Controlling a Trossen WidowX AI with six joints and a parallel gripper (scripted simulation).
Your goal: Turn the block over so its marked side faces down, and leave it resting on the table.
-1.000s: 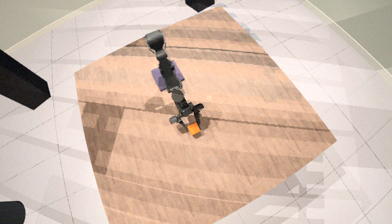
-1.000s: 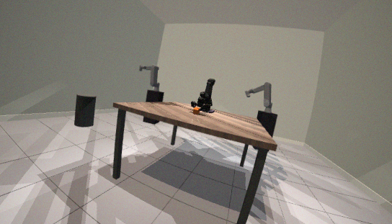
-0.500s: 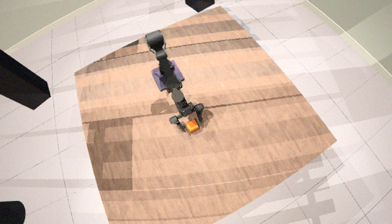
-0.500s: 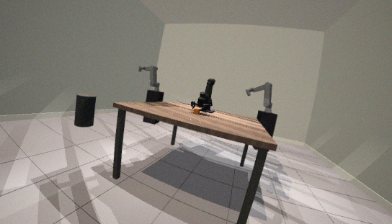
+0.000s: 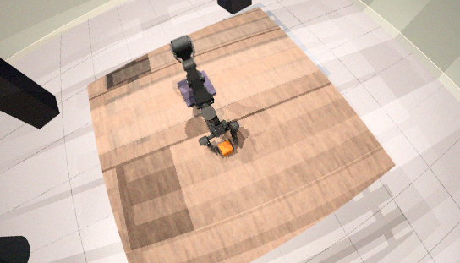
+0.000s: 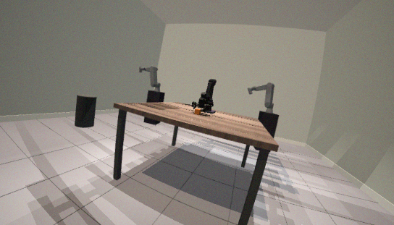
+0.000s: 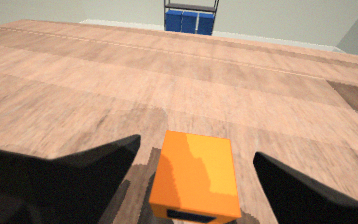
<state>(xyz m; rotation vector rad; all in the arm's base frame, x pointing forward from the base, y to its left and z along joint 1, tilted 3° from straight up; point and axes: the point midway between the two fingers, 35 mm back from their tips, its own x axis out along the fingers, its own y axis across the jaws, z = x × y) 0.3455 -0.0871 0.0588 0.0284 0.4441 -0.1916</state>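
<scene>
My gripper tip is now 30 mm past the orange block, 10 mm to the right of it and 20 mm above it.
</scene>
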